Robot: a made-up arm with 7 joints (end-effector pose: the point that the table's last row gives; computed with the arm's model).
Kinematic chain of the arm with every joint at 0, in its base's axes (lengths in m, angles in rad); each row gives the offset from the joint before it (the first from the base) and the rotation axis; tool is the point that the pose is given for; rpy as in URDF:
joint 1: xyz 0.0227 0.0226 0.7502 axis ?
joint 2: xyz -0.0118 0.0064 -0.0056 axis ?
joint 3: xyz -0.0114 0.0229 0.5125 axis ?
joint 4: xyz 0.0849 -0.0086 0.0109 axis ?
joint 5: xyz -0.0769 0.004 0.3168 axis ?
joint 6: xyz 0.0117 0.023 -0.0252 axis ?
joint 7: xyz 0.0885 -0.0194 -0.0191 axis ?
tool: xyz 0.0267 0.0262 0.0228 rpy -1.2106 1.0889 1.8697
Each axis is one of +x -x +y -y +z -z.
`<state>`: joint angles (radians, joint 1 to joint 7).
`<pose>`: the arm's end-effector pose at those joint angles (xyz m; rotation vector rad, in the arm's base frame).
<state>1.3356 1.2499 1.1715 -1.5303 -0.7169 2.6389 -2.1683</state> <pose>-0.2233 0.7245 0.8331 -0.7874 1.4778 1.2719</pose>
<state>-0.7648 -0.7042 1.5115 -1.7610 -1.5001 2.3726 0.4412</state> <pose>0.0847 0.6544 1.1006 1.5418 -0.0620 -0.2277</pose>
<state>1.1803 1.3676 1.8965 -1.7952 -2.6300 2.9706 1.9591</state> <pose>-0.1676 0.5414 1.0330 0.4415 -2.6889 0.8627</pose>
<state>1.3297 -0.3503 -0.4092 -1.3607 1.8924 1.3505 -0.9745</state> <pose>0.1745 0.0854 1.5529 0.2862 -3.0243 -0.1018</pose>
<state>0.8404 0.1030 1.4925 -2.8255 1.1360 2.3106 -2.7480</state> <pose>-0.1553 0.2557 0.9744 -1.4115 1.7694 0.2547</pose>
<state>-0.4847 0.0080 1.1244 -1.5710 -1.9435 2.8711 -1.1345</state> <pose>0.3116 0.3238 1.2849 0.2009 -0.1906 -0.0721</pose>
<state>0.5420 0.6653 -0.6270 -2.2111 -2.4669 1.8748 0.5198</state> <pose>0.5305 0.0640 0.7784 0.4638 -0.4087 -0.9998</pose>
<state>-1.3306 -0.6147 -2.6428 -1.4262 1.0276 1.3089 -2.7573</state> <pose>-0.3123 0.6407 1.0425 -2.0267 2.0701 1.1703</pose>
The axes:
joint 1: +z
joint 2: +y
joint 3: +z
joint 4: -y
joint 5: +z
joint 6: -y
joint 7: -z

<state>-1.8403 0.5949 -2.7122 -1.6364 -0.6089 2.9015 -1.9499</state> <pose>-0.1458 0.0336 1.4428 0.6518 0.1206 1.1298</pose>
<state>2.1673 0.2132 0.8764 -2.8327 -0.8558 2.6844 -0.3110</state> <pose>-0.3087 -0.0289 0.9526 -0.8315 0.8663 0.4627</pose>
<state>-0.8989 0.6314 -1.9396 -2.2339 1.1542 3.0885 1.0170</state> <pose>-0.1831 -0.1914 1.2460 -0.2626 2.0806 -2.2495</pose>
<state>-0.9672 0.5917 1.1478 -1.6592 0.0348 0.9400 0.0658</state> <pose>0.6325 -0.0339 1.0625 -0.3306 -0.7551 2.5198</pose>
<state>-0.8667 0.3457 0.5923 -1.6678 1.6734 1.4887 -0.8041</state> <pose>0.6067 -0.2024 1.1858 -1.0323 -1.7466 0.3919</pose>
